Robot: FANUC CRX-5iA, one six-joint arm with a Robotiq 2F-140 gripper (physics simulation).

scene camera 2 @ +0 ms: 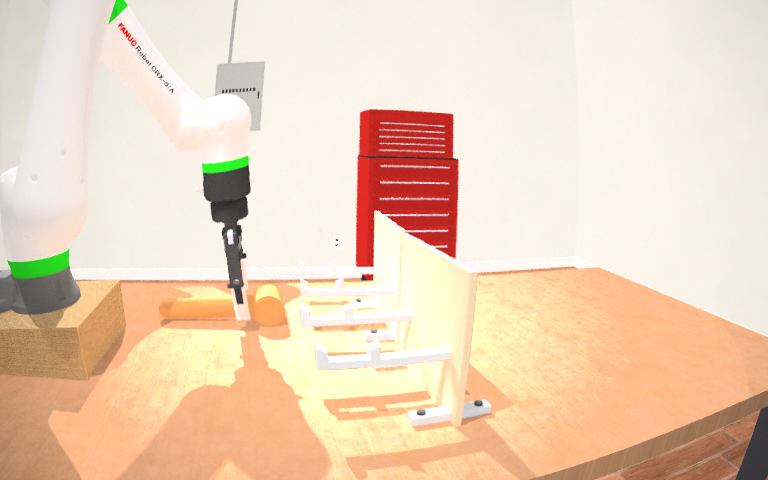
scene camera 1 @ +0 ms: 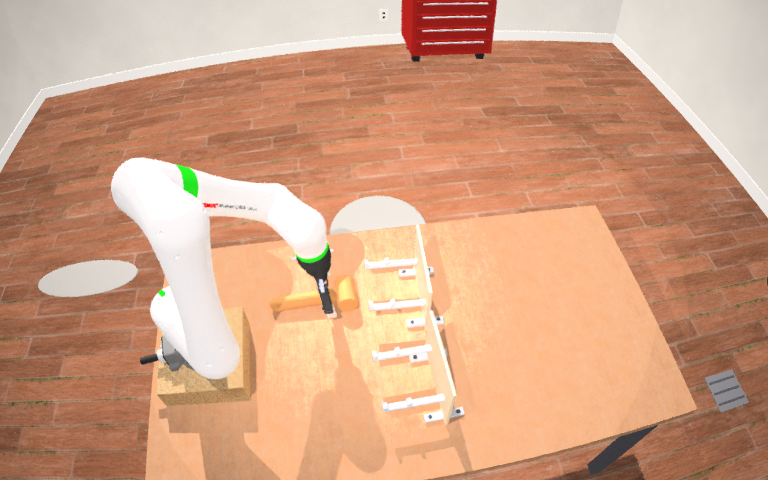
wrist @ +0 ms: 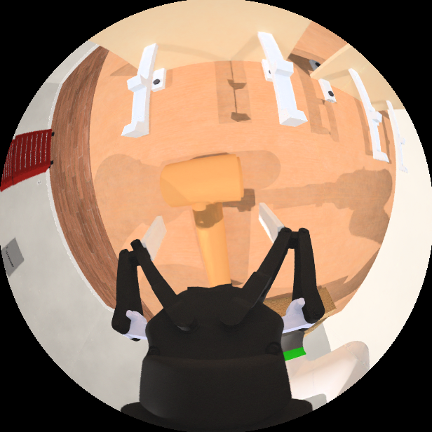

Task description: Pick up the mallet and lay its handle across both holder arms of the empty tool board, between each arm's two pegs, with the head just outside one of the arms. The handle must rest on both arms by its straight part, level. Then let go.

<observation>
I see my gripper (scene camera 2: 243, 303), an orange mallet (scene camera 2: 219, 306) and a tool board (scene camera 2: 438, 293).
The orange mallet is seen too in scene camera 1 (scene camera 1: 344, 293) and in the wrist view (wrist: 204, 183). My gripper shows as well in the wrist view (wrist: 210, 217).
</observation>
